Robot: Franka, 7 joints.
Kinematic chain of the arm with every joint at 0, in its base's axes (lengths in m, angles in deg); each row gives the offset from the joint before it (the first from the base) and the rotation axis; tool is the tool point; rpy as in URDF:
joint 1: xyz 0 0 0.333 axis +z
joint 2: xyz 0 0 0 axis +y
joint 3: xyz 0 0 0.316 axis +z
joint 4: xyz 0.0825 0 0 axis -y
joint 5: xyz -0.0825 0 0.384 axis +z
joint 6: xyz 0 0 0 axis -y
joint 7: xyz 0.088 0 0 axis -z
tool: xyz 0 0 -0.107 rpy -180 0 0
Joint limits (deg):
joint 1: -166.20..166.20
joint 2: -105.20..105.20
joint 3: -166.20..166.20
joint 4: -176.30..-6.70
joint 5: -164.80..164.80
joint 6: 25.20..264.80
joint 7: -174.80..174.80
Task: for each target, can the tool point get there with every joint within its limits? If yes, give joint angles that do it. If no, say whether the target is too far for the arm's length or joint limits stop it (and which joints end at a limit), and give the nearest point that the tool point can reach.
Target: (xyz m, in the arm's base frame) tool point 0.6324 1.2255 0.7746
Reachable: no: too far | nearest point 0.3747 0.7261 0.5946 | short by 0.590 m
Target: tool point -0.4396 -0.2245 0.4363
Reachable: yes | joints -81.31 -12.05 -62.37 -144.32 30.24 205.86 -12.03
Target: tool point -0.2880 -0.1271 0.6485
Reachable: yes | joints 135.91 -51.46 57.80 -123.40 122.93 225.38 -61.40
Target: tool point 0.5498 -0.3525 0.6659
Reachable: yes | joints 26.07 18.51 -71.82 -87.73 -82.02 153.53 22.24
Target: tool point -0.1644 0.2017 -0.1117
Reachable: yes | joints 90.88 77.67 5.18 -133.59 111.26 75.05 48.99
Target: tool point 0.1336 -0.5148 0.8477
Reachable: yes | joints 134.85 -49.68 97.34 -44.28 -111.61 49.99 109.49
